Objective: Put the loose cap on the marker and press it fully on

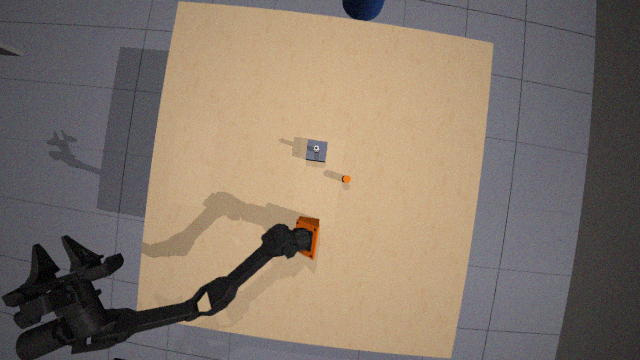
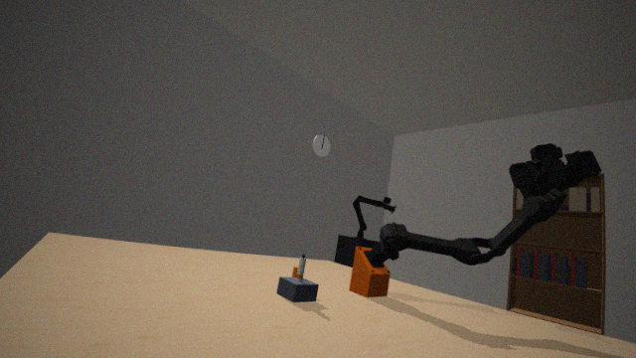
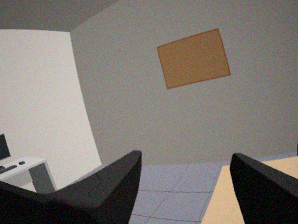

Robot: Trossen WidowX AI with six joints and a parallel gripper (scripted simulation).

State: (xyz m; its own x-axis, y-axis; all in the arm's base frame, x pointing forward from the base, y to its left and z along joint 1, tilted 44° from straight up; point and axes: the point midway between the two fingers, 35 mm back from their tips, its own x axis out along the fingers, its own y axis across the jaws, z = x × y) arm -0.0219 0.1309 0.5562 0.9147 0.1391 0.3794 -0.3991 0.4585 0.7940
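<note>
Now: the orange cap 19 cm ahead of my gripper tip, 61 cm to the right of it and 40 cm below it. The rest, counted from my gripper tip: holder block 28 cm ahead, 49 cm to the right, 41 cm below.
</note>
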